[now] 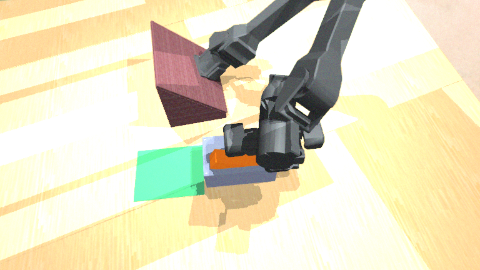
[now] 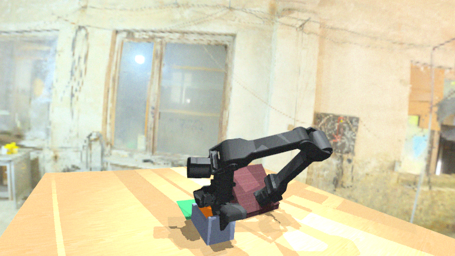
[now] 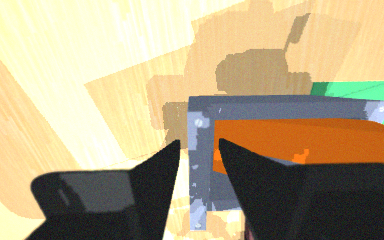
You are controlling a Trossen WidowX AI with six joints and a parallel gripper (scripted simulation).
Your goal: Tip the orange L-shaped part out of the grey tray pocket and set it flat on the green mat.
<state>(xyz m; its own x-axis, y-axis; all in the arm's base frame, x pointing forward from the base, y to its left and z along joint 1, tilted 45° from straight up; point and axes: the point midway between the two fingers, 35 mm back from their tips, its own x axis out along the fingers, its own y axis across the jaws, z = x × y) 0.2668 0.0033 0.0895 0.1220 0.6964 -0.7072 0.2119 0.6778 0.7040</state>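
Right now my gripper tip is 2 cm past the orange L-shaped part and 5 cm to the left of it. From my gripper tip the other things lie so: green mat 5 cm behind, 21 cm to the right, 6 cm below.
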